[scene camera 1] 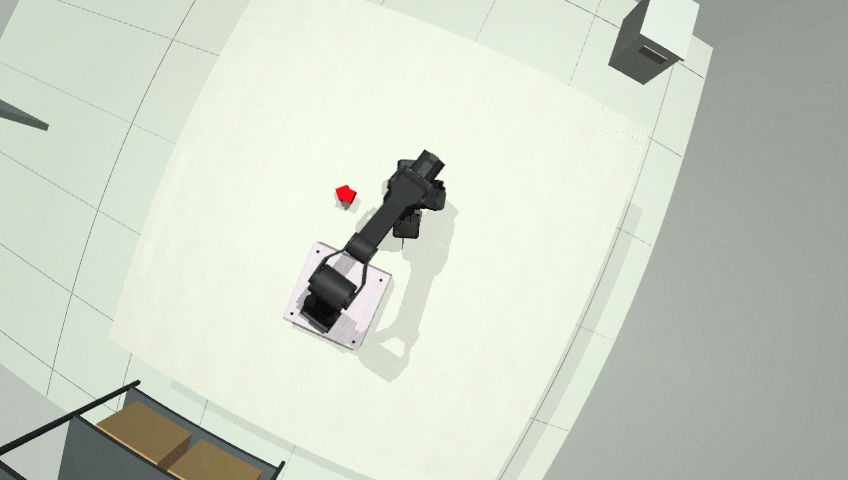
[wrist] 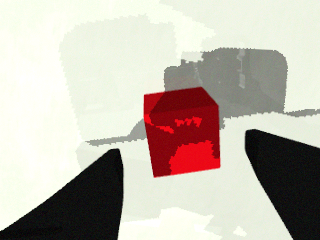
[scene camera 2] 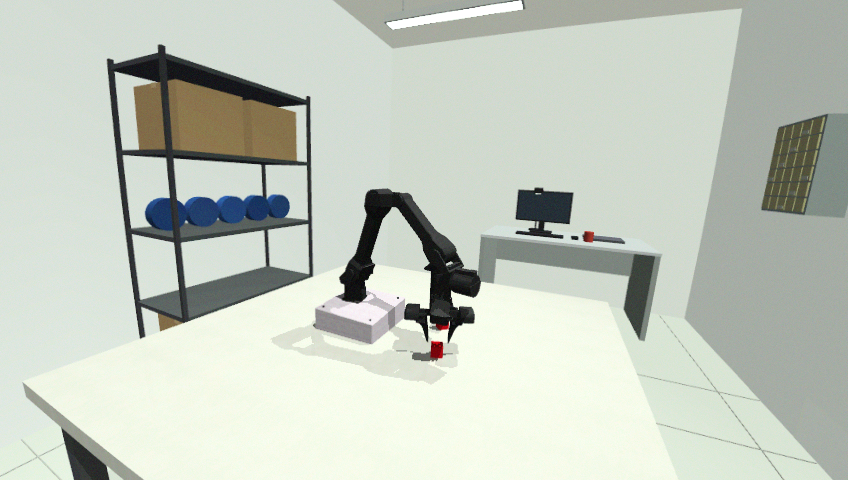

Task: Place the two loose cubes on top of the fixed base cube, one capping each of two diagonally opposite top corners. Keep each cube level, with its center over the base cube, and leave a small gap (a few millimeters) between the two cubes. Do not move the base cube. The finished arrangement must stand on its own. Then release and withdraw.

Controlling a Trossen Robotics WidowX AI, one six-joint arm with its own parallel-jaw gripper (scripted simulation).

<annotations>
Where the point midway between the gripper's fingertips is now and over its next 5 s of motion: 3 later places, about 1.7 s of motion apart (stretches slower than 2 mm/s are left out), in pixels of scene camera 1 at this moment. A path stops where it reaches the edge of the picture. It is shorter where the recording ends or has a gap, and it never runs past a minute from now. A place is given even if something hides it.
The gripper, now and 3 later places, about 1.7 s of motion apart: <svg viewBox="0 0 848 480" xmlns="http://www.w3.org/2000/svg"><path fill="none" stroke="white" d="M408 202L408 200L361 185L332 188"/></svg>
</annotations>
